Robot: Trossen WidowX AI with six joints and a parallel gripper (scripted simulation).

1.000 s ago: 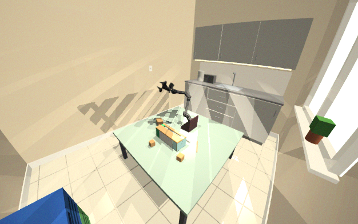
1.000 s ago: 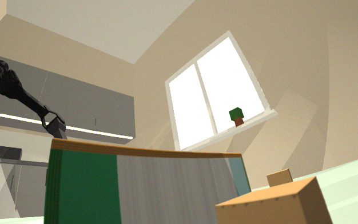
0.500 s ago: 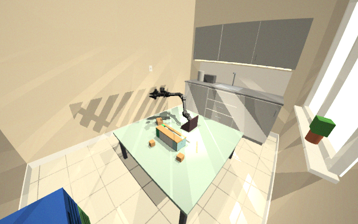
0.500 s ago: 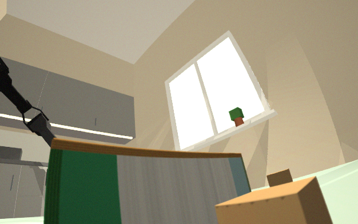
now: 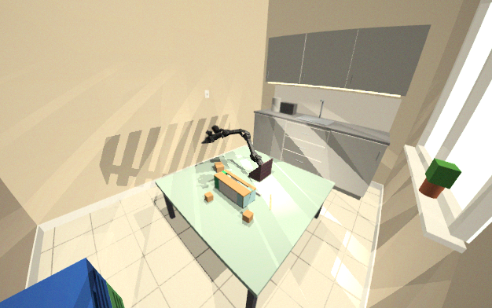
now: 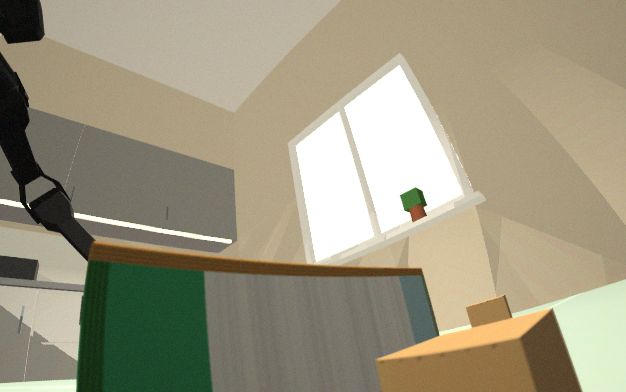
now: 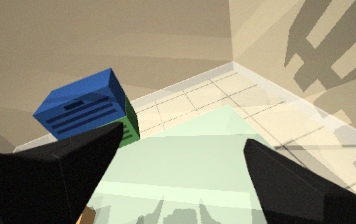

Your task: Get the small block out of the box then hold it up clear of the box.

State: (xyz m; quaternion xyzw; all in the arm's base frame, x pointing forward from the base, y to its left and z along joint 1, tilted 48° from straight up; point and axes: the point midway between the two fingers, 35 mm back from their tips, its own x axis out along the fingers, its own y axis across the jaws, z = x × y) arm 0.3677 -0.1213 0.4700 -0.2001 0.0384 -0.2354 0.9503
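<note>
Now: gripper tip 10 mm past the small blue block, 440 mm to the right of it and 270 mm above it. Round my gripper tip: thin stick (100 mm behind, 730 mm to the left, 350 mm below); box (30 mm behind, 420 mm to the left, 290 mm below).
</note>
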